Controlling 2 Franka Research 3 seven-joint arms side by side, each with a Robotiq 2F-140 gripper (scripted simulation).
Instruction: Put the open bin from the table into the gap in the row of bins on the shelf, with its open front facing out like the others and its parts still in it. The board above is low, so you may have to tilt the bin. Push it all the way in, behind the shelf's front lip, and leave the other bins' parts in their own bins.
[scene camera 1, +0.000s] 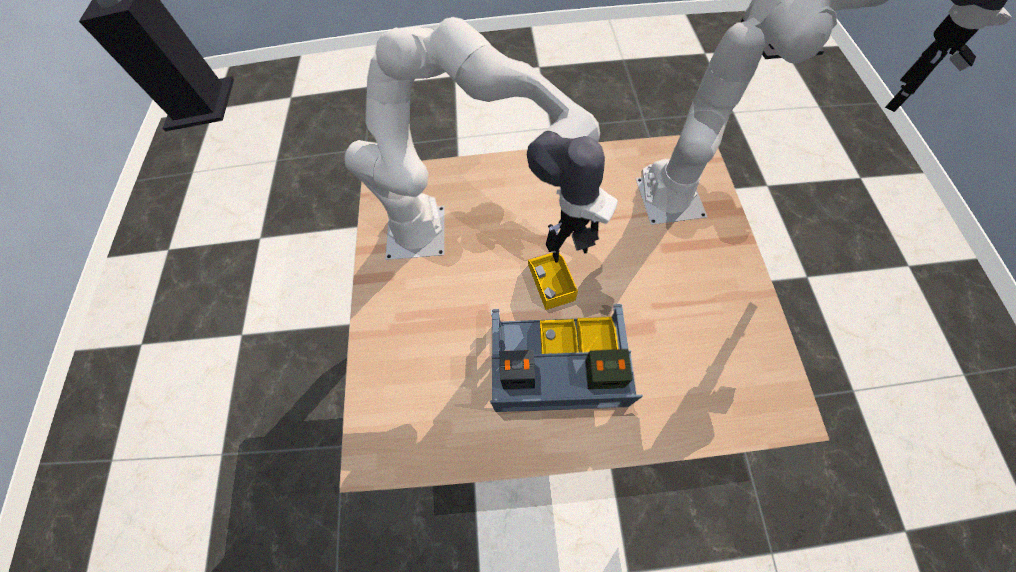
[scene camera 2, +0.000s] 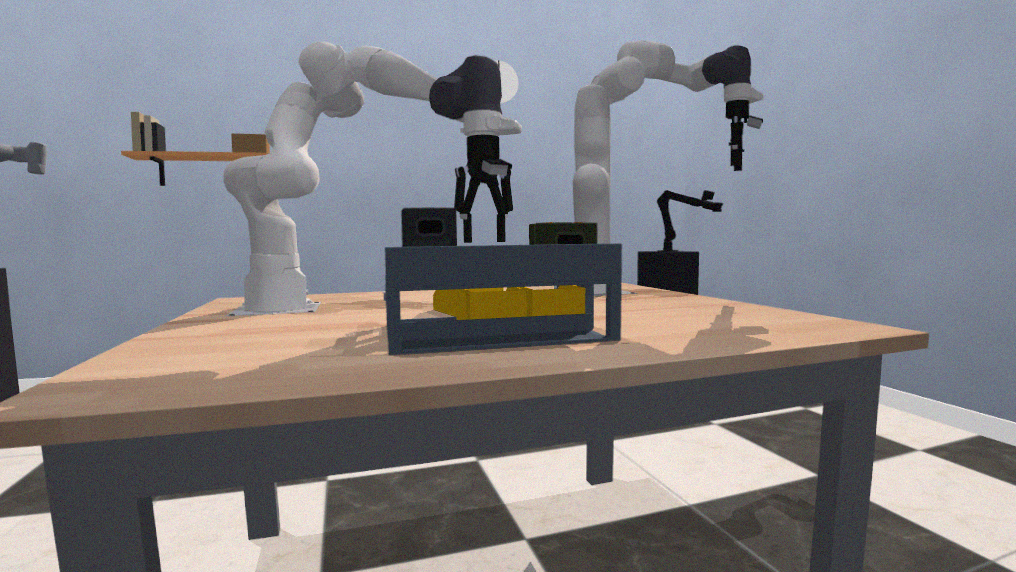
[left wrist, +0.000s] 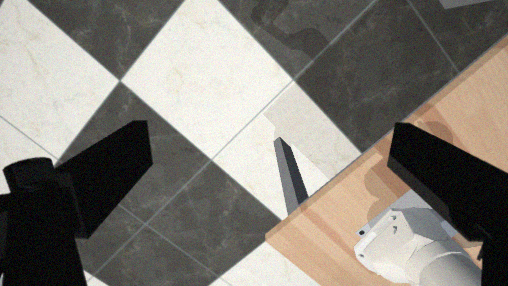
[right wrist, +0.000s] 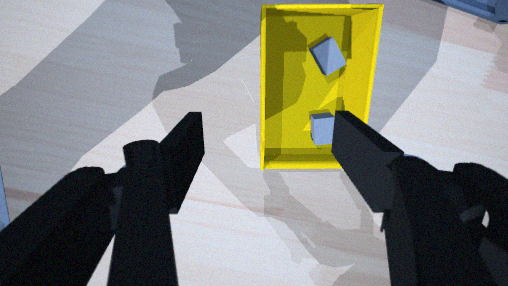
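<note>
You'd see the left gripper (scene camera 1: 897, 95) there, and it's visible as well at (scene camera 2: 736, 168) and at (left wrist: 270, 143). The right gripper (scene camera 2: 484, 242) also shows at (scene camera 1: 569, 254) and at (right wrist: 268, 132). And there's a yellow bin (scene camera 1: 558, 278).
</note>
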